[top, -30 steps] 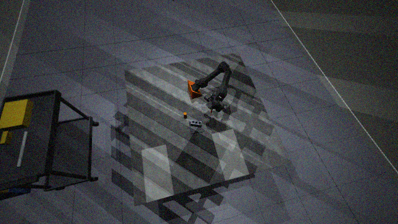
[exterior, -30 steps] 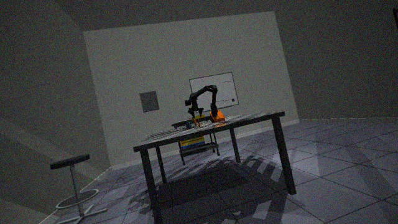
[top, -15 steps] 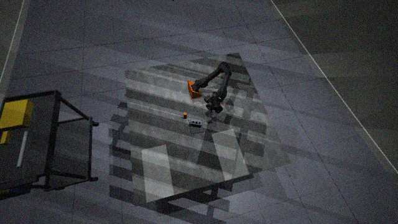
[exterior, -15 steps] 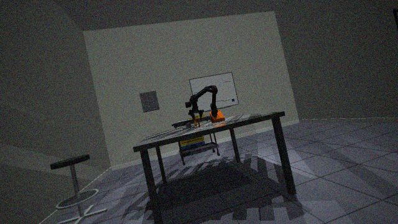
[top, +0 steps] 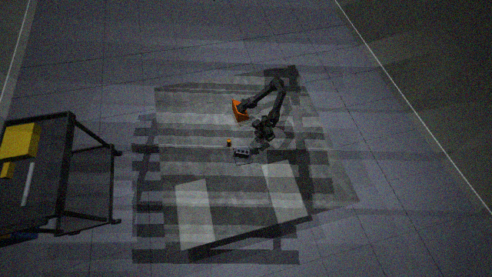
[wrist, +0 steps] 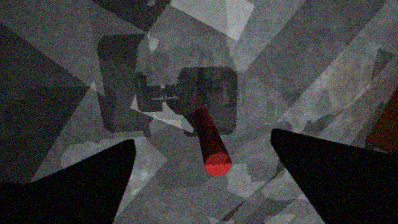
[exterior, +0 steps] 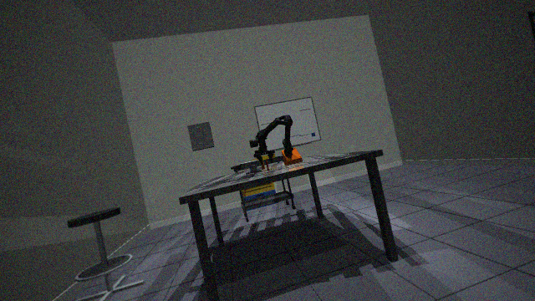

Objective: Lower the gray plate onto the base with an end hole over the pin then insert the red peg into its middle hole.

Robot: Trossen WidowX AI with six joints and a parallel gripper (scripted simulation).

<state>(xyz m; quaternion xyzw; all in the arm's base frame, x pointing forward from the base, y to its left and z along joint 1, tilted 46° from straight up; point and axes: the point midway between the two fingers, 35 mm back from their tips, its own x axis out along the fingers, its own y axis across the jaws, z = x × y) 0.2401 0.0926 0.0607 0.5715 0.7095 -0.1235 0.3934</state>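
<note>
My gripper tip is now 10 mm above the red peg. The rest, counted from my gripper tip: base: 100 mm ahead, 160 mm to the right, 50 mm below; then gray plate: 90 mm ahead, 180 mm to the right, 10 mm below; then orange cylinder: 20 mm behind, 250 mm to the right, 10 mm below.
</note>
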